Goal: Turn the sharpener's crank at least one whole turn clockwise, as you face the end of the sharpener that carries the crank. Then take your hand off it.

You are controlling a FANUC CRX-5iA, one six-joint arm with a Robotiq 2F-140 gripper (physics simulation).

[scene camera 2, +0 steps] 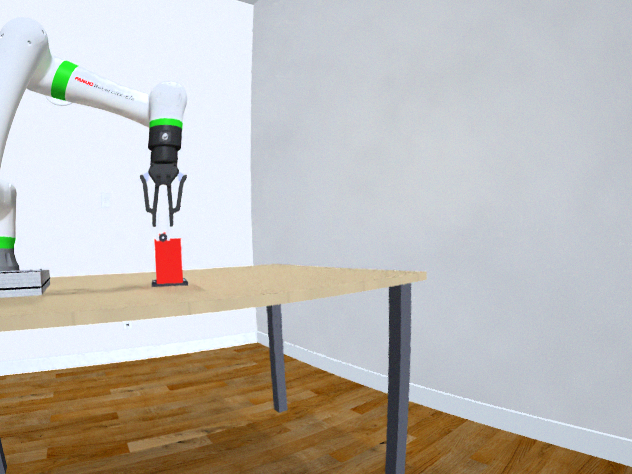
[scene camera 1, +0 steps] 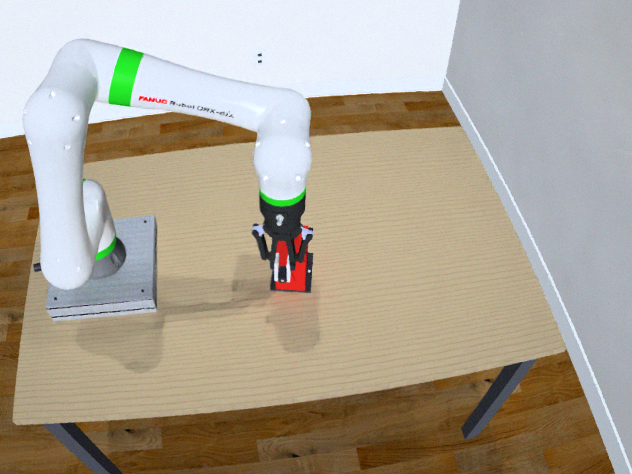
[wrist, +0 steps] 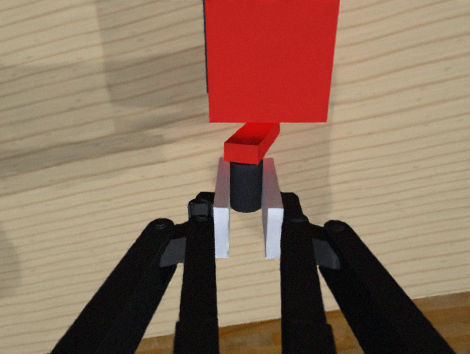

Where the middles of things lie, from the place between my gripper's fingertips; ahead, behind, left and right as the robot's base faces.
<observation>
The red sharpener [scene camera 2: 169, 273] lies 50 mm ahead of my hand, 70 mm to the left of it and 50 mm below it. Also, from my hand: dark round crank knob [wrist: 245, 179] (10 mm above).
</observation>
